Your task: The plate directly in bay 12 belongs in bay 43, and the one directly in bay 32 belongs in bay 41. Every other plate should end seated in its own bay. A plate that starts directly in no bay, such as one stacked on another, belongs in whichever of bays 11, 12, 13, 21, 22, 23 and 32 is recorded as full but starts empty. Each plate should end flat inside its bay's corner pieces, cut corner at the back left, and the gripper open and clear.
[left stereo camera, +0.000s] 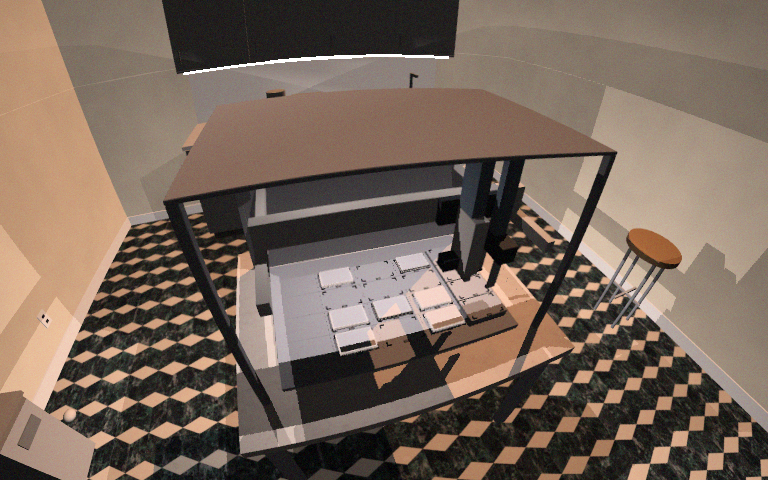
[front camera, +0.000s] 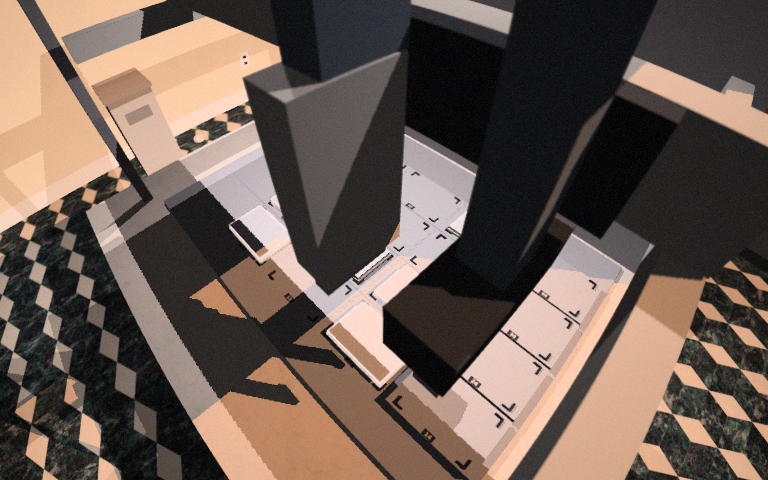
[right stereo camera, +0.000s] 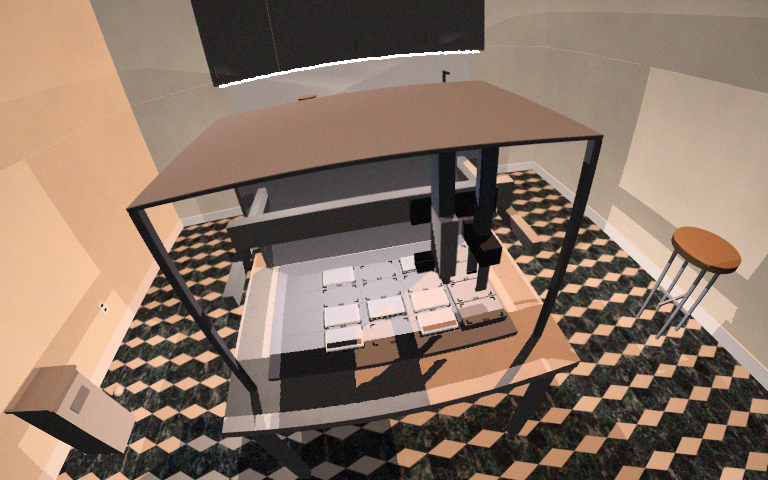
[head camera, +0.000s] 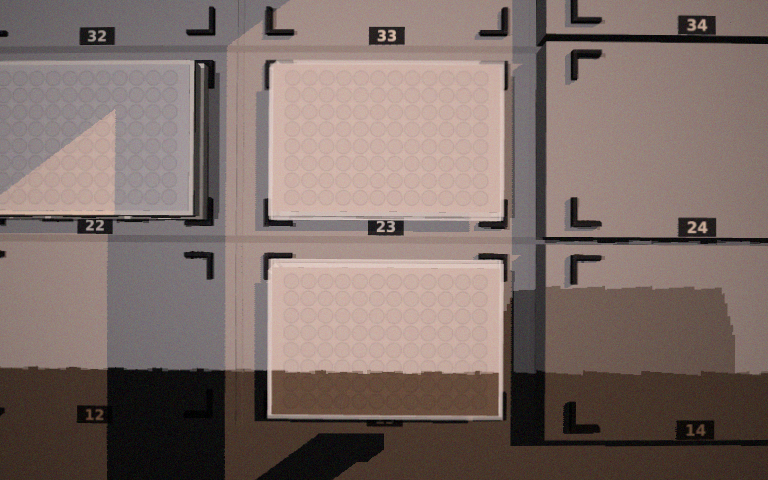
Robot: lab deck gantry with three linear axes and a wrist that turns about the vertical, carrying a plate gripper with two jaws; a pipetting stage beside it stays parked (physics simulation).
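In the head camera, plates lie in bay 23 and bay 13. The plate in bay 22 shows a thick, layered dark side; I cannot tell if it is a stack. Plates also lie in bay 41, bay 43, bay 21 and bay 11. Bays 12 and 32 hold no plate. My gripper hangs raised over the right column, its jaws apart with no plate between them. Its body hides the jaws in the front camera.
The parked grey pipetting stage stands left of the gripper and hides part of the deck. Bay 24 and bay 14 lie on the raised right strip. Frame posts stand around the deck.
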